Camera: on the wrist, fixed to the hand. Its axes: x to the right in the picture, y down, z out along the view.
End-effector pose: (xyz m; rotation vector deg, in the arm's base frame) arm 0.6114 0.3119 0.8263 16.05 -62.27 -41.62
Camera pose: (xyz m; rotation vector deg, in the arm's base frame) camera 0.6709 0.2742 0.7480 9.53 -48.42 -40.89
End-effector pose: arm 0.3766 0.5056 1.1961 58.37 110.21 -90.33
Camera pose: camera 0.3597 0.5883 1.2591 67.70 119.53 -74.38
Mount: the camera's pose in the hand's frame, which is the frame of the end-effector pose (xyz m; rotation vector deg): -0.0144 -0.0467 -0.0933 -9.62 10.93 3.69
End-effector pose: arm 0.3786 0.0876 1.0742 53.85 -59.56 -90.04
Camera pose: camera 0.4537 0.0922 1.0005 52.25 -44.95 -83.66
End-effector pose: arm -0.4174 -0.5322 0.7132 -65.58 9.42 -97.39
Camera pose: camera -0.5179 -0.5363 0.6820 -62.16 26.68 -100.95
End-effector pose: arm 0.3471 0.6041 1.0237 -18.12 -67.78 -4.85
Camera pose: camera 0.4145 0.5314 0.9880 -27.69 -56.01 -8.89
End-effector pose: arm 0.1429 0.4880 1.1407 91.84 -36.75 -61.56
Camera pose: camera 0.2136 0.5574 1.1051 86.33 -26.35 -51.07
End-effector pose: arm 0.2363 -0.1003 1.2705 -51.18 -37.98 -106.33
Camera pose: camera 0.1703 -0.1438 1.2009 -47.05 -20.69 -110.59
